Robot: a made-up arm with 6 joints.
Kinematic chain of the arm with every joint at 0, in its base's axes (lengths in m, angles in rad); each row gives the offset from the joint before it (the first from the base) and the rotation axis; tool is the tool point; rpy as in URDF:
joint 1: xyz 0 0 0.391 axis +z
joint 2: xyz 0 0 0 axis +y
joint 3: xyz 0.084 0 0.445 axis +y
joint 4: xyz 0.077 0 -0.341 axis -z
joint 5: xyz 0 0 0 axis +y
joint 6: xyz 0.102 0 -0.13 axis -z
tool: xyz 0 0 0 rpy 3.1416 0 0
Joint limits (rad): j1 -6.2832..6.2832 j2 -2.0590..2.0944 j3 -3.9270..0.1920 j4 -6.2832..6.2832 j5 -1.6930..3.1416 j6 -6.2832..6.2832
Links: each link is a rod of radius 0.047 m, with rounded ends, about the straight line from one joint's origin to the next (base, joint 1, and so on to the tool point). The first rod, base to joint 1, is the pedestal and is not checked.
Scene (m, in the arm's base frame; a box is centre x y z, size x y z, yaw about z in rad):
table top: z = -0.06
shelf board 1: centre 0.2 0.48 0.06 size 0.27 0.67 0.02 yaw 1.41
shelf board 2: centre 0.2 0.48 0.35 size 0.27 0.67 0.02 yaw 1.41
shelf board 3: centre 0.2 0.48 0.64 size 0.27 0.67 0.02 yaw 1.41
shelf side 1: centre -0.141 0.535 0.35 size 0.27 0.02 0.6 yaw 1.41
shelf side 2: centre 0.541 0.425 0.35 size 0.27 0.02 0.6 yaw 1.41
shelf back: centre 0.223 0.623 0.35 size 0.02 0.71 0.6 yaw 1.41
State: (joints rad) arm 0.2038 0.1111 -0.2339 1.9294 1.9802 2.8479
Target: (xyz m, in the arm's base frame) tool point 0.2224 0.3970 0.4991
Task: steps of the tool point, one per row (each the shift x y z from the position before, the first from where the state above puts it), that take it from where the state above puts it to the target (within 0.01 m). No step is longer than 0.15 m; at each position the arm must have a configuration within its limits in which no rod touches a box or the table.
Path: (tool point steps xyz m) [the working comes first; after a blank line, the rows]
Joints at the target: 0.7287 0.2028 -0.5441 1.9696 2.0015 2.8479
Straight joint move there: clear.

1: -0.0090 0.0909 0.0175
2: -0.0437 0.0964 0.0213

